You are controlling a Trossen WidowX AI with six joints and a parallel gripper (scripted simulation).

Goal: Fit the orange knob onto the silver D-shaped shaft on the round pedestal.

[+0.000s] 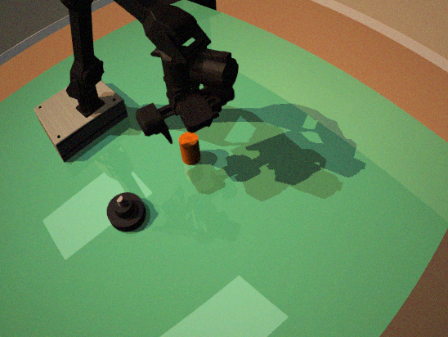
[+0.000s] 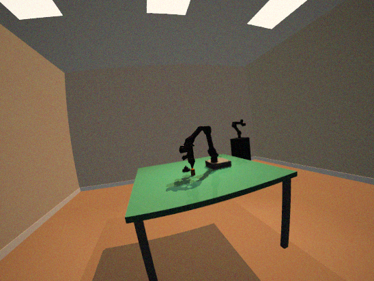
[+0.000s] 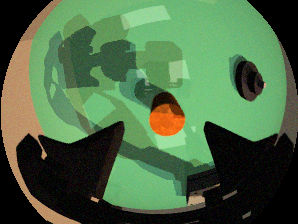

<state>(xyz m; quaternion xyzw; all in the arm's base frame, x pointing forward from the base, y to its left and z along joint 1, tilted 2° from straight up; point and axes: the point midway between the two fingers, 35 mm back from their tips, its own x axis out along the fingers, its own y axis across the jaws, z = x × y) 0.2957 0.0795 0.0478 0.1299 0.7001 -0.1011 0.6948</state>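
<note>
The orange knob is 30 mm below my gripper tip. From my gripper tip the other things lie so: pedestal 200 mm to the right, 50 mm below.
</note>
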